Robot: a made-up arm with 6 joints.
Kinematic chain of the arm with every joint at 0, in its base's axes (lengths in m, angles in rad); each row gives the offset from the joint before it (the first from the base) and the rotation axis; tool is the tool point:
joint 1: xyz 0 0 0.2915 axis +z
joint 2: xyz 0 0 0 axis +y
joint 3: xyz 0 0 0.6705 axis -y
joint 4: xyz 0 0 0 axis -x
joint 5: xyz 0.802 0 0 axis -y
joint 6: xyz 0 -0.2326 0 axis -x
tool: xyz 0 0 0
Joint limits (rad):
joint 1: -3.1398..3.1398
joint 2: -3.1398..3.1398
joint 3: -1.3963..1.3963
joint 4: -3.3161..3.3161
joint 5: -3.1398..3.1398
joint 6: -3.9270..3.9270
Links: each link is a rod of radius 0.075 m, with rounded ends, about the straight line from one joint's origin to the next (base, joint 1, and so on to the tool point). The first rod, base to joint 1, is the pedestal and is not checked.
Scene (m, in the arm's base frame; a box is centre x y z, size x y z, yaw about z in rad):
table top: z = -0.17
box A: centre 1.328 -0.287 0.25 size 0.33 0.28 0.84 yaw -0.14
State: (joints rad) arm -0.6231 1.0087 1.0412 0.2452 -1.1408 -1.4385
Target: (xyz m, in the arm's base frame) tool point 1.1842 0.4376 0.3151
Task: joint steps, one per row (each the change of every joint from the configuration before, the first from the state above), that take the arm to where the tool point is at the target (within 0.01 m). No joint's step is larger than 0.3 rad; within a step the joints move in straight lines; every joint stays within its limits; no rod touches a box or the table.
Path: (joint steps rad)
1: 0.2350 -0.2214 -0.1917 0.0564 0.0041 0.0454
2: 0.2350 -0.2215 -0.1917 0.0565 0.0041 0.0455
3: 0.2350 -0.2214 -0.1918 0.0564 0.0041 0.0454
4: 0.2350 -0.2214 -0.1917 0.0564 0.0040 0.0454
5: 0.0740 0.2668 0.0442 -0.1315 -0.0054 -0.0605
6: 0.0739 0.2669 0.0442 -0.1316 -0.0055 -0.0606
7: 0.0739 0.2668 0.0442 -0.1315 -0.0054 -0.0606

